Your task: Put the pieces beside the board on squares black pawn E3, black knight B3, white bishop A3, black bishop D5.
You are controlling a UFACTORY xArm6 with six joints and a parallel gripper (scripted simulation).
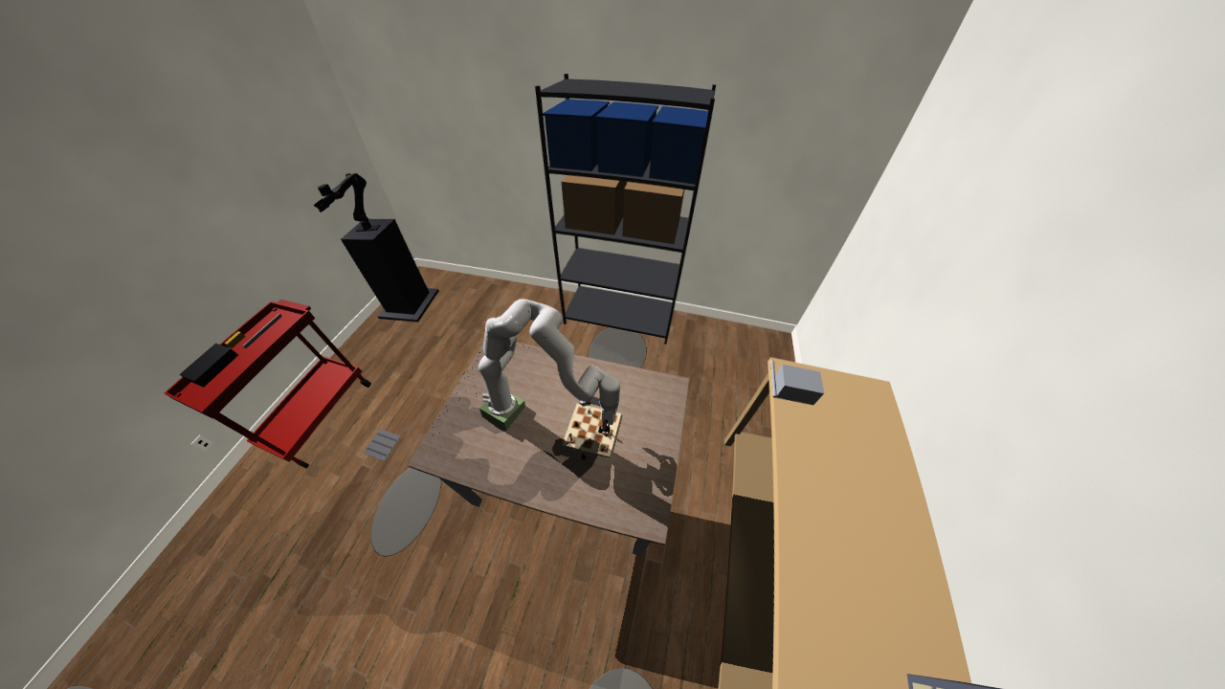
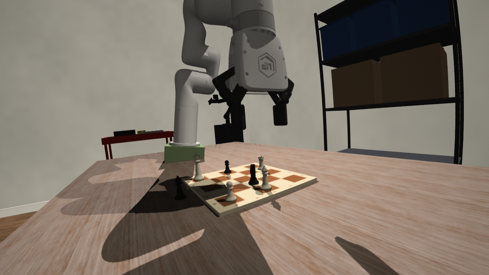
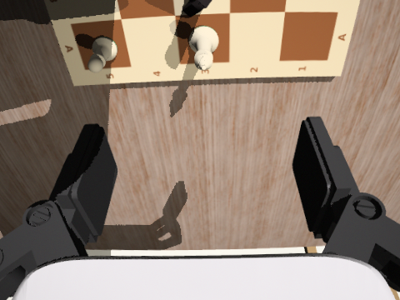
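Now: the black knight 13 cm to the right of my hand, 11 cm below it and 9 cm behind it. From my hand the other things lie so: white pawn: 11 cm below, 7 cm to the right, 1 cm behind; white rook: 10 cm below; tall black piece: 11 cm below, 4 cm behind.
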